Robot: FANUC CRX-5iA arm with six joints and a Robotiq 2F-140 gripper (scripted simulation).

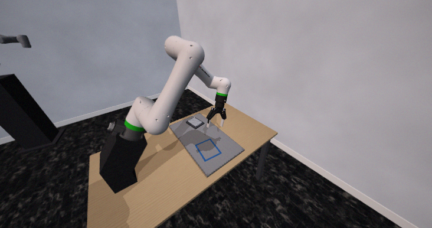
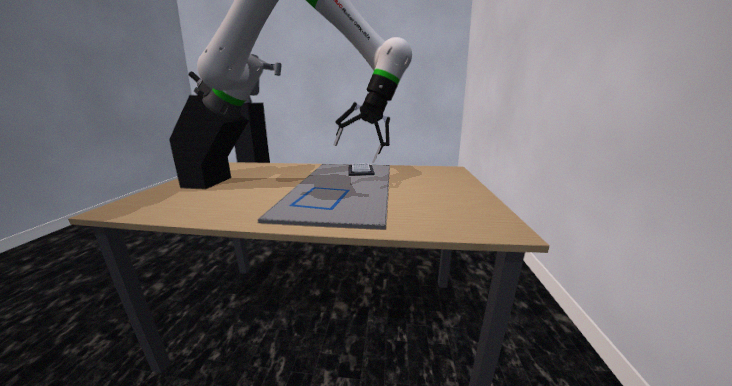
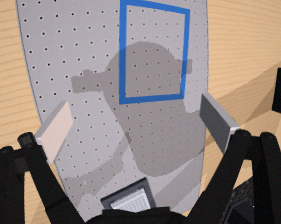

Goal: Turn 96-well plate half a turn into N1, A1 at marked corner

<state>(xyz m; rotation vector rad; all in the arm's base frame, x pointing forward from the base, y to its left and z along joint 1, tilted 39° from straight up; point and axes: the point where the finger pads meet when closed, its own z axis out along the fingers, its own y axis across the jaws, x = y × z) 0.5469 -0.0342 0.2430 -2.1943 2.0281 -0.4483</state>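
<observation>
My gripper is now 320 mm to the right of the white 96-well plate, 140 mm above it and 80 mm past it. From my hand the other things lie so: dark plate nest N1: 320 mm to the left, 150 mm below, 80 mm behind; then A1 label: 400 mm to the left, 150 mm below, 50 mm behind.
</observation>
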